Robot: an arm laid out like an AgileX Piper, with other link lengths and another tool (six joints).
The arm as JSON. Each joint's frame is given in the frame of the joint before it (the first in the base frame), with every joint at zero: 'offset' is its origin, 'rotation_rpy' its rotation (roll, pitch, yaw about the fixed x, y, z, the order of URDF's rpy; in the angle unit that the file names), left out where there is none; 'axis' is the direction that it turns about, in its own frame. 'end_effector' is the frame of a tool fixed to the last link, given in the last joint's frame.
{
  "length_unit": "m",
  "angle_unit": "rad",
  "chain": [
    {
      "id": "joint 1",
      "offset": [
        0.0,
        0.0,
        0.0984
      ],
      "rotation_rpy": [
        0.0,
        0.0,
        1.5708
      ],
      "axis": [
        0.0,
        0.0,
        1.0
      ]
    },
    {
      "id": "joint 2",
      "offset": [
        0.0,
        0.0,
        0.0
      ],
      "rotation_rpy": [
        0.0,
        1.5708,
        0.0
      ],
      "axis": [
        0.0,
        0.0,
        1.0
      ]
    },
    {
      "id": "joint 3",
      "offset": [
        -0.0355,
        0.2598,
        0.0
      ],
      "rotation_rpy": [
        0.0,
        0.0,
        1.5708
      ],
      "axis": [
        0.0,
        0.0,
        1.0
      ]
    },
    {
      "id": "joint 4",
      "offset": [
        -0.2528,
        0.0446,
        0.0
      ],
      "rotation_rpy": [
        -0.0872,
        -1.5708,
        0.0
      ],
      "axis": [
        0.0,
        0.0,
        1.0
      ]
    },
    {
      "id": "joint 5",
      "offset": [
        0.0,
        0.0,
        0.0
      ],
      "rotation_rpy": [
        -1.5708,
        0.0,
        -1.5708
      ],
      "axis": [
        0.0,
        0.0,
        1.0
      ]
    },
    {
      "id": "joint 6",
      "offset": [
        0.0,
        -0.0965,
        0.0
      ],
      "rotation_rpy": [
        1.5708,
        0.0,
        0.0
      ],
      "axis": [
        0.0,
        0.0,
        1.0
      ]
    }
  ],
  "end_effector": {
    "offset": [
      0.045,
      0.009,
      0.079
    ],
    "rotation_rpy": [
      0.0,
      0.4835,
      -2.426
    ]
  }
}
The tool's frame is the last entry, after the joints.
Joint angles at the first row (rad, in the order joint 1, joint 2, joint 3, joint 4, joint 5, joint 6):
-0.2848, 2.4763, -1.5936, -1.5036, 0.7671, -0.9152
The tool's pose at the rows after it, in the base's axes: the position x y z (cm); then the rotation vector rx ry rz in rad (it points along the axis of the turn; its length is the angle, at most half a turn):
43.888 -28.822 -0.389 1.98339 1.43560 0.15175
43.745 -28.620 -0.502 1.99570 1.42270 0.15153
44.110 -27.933 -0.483 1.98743 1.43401 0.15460
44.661 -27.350 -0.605 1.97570 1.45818 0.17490
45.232 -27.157 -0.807 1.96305 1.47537 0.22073
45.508 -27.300 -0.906 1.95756 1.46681 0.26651
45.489 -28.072 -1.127 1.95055 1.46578 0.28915
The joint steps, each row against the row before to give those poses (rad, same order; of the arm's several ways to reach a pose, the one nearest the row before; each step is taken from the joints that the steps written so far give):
-0.0055, 0.0220, 0.0000, -0.0025, 0.0204, 0.0084
0.0054, 0.0008, 0.0000, 0.0154, 0.0083, 0.0020
0.0162, 0.0000, 0.0000, 0.0029, 0.0047, 0.0000
0.0109, 0.0000, 0.0000, -0.0040, -0.0158, 0.0000
-0.0008, 0.0000, 0.0000, -0.0190, -0.0366, 0.0193
-0.0070, 0.0000, -0.0008, -0.0216, -0.0291, 0.0353
-0.0210, 0.0053, -0.0011, -0.0343, -0.0274, 0.0261

